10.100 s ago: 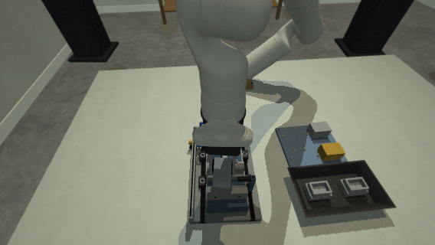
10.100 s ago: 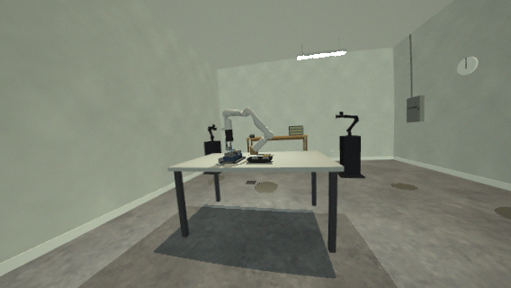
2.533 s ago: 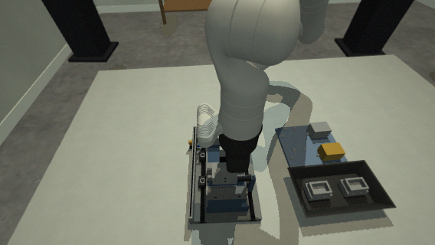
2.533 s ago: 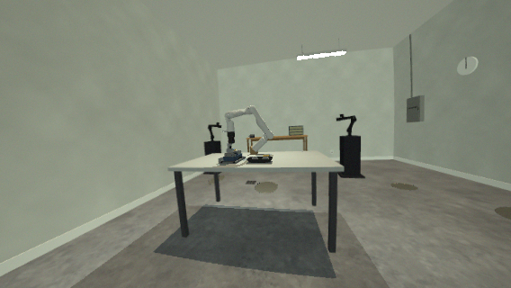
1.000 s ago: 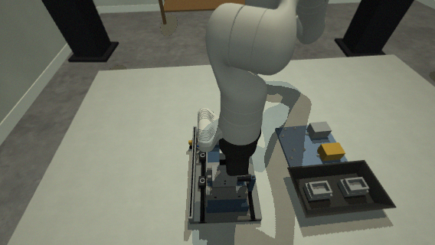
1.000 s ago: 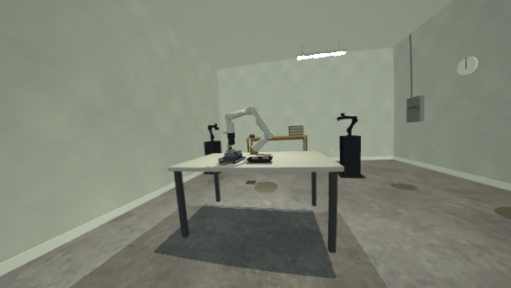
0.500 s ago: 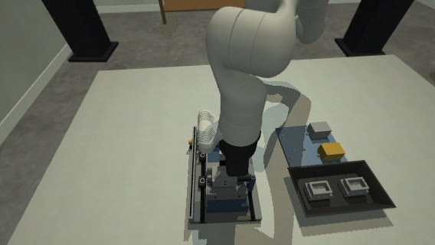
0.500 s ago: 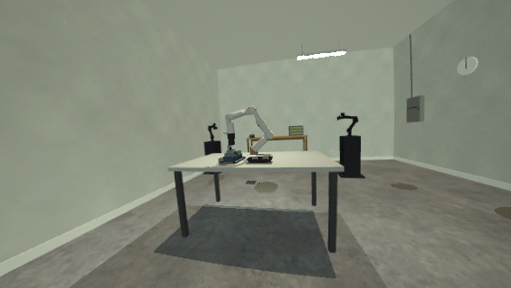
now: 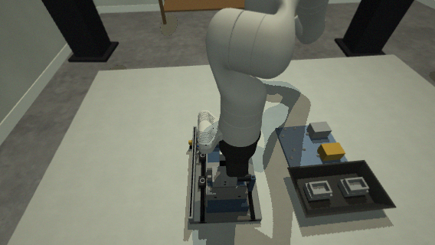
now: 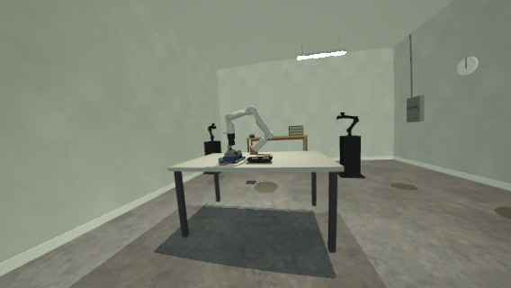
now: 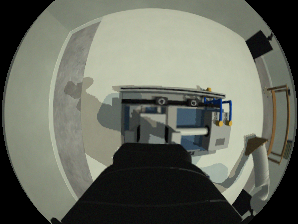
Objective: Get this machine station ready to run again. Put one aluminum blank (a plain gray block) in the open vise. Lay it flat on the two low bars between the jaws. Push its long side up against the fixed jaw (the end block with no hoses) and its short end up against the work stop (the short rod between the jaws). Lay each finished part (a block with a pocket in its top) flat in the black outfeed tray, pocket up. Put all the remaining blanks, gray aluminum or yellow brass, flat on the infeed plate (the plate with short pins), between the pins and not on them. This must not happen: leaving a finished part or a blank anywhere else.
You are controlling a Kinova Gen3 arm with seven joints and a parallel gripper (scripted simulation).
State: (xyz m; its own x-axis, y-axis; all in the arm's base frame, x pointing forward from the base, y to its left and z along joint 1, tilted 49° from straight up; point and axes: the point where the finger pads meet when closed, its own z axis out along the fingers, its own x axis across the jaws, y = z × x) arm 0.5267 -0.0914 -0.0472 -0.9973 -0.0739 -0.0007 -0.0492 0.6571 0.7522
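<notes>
Right now the gray aluminum blank is 30 mm below my hand. Also, from my hand: yellow brass blank (130 mm behind, 350 mm to the left, 100 mm below).
</notes>
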